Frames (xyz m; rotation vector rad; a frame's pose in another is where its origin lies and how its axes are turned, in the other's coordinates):
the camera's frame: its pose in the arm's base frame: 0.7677 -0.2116 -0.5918 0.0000 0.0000 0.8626
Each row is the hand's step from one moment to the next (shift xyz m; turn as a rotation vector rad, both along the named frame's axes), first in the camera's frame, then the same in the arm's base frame.
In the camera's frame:
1: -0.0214 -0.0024 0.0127 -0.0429 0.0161 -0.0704
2: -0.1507 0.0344 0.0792 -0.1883 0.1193 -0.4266
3: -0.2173 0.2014 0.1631 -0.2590 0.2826 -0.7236
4: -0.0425 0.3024 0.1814 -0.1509 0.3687 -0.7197
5: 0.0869 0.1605 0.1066 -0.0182 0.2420 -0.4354
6: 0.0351 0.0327 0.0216 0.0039 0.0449 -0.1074
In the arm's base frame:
1: -0.0121 -0.0178 0.0127 -0.0401 -0.0221 -0.0704
2: -0.1242 -0.0921 0.0792 -0.2131 -0.0654 -0.4266
3: -0.2943 -0.0340 0.1631 -0.3831 -0.0129 -0.7236
4: -0.2573 0.1644 0.1814 -0.3782 0.1252 -0.7197
5: -0.0654 0.1704 0.1066 -0.1956 0.1436 -0.4354
6: -0.0020 0.0479 0.0216 -0.0316 0.0322 -0.1074

